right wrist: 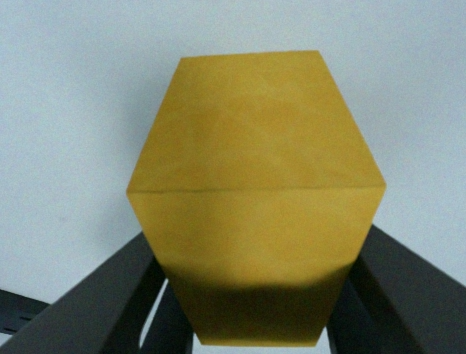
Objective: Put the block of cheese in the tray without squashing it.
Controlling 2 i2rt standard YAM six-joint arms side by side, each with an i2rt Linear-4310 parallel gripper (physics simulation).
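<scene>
The block of cheese [254,125], yellow-orange and straight-edged, fills the middle of the right wrist view, turned very slightly. My right gripper [252,186] is shut on it, with one dark finger against each side. The fingertips are partly hidden behind the block. The cheese's sides look straight, with no visible dent. A dark shadow lies across its near face. The tray does not show in this view, and neither does my left gripper.
A pale, whitish-blue surface [65,125] lies under and around the cheese, with soft shadow to its left. A dark object with small slots [20,310] shows at the lower left edge; what it is cannot be told.
</scene>
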